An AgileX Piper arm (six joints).
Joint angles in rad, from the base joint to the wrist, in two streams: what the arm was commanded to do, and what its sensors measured. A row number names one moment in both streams.
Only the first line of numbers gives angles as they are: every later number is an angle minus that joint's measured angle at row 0.
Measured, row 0: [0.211, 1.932, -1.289, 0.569, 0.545, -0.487]
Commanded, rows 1 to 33: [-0.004, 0.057, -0.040, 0.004, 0.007, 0.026]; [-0.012, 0.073, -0.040, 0.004, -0.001, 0.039]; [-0.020, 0.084, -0.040, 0.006, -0.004, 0.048]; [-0.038, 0.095, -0.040, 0.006, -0.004, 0.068]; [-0.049, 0.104, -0.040, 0.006, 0.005, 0.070]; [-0.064, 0.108, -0.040, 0.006, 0.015, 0.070]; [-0.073, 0.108, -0.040, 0.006, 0.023, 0.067]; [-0.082, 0.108, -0.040, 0.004, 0.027, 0.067]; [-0.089, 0.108, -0.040, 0.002, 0.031, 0.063]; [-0.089, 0.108, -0.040, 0.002, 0.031, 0.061]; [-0.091, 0.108, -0.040, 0.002, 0.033, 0.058]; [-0.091, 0.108, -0.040, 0.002, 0.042, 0.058]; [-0.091, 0.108, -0.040, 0.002, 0.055, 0.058]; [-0.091, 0.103, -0.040, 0.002, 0.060, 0.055]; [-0.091, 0.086, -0.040, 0.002, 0.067, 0.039]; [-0.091, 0.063, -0.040, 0.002, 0.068, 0.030]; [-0.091, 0.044, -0.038, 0.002, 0.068, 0.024]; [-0.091, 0.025, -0.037, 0.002, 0.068, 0.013]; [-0.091, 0.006, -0.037, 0.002, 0.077, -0.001]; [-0.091, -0.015, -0.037, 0.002, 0.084, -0.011]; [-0.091, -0.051, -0.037, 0.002, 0.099, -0.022]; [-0.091, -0.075, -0.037, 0.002, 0.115, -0.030]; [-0.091, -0.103, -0.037, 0.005, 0.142, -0.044]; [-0.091, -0.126, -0.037, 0.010, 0.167, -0.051]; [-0.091, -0.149, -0.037, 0.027, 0.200, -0.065]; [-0.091, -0.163, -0.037, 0.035, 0.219, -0.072]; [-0.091, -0.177, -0.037, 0.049, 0.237, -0.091]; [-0.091, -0.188, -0.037, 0.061, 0.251, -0.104]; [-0.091, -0.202, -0.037, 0.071, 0.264, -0.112]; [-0.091, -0.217, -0.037, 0.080, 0.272, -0.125]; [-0.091, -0.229, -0.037, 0.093, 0.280, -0.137]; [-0.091, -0.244, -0.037, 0.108, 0.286, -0.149]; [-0.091, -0.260, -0.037, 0.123, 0.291, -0.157]
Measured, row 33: [-0.082, -0.199, -0.035, 0.070, 0.260, -0.109]
